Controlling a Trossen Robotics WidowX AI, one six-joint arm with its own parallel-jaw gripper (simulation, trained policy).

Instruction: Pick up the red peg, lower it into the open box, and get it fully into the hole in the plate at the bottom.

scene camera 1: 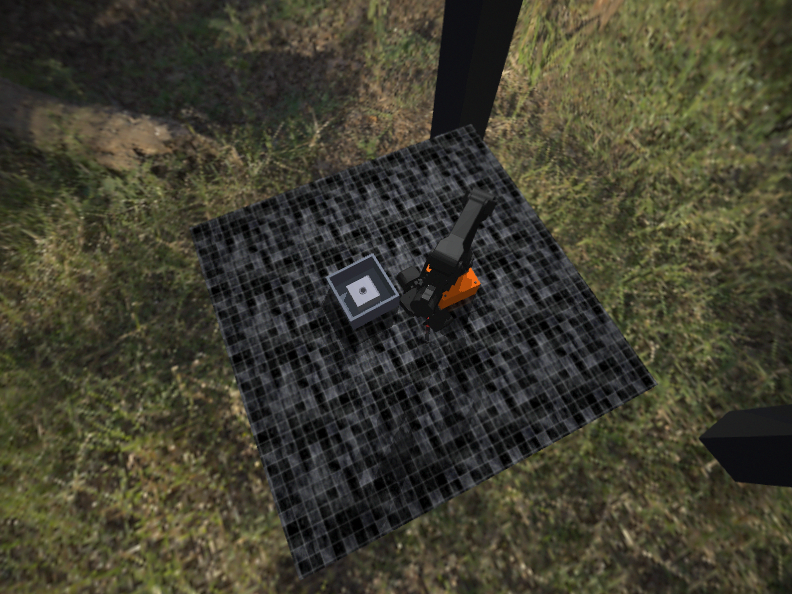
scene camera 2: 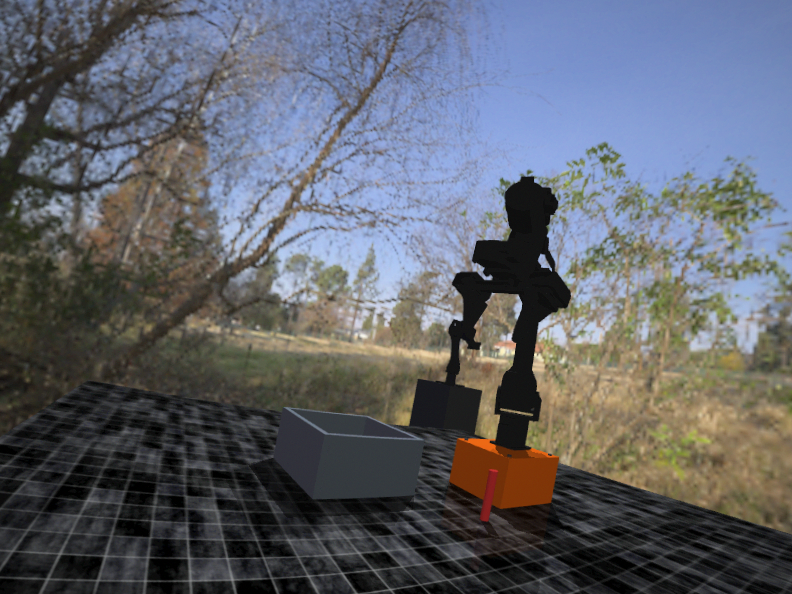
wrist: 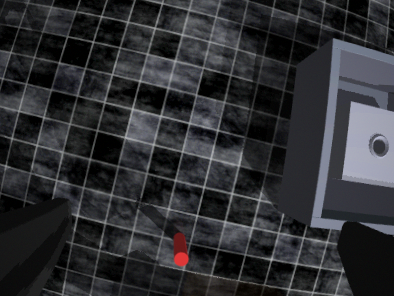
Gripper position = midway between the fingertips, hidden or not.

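Observation:
A grey box (scene camera 2: pixel 330 455) is visible, and the wrist view (wrist: pixel 339 72) shows the box too. My gripper (scene camera 2: pixel 487 337) appears both in scene camera 1 (scene camera 1: pixel 414 311) and in the wrist view (wrist: pixel 208 226).

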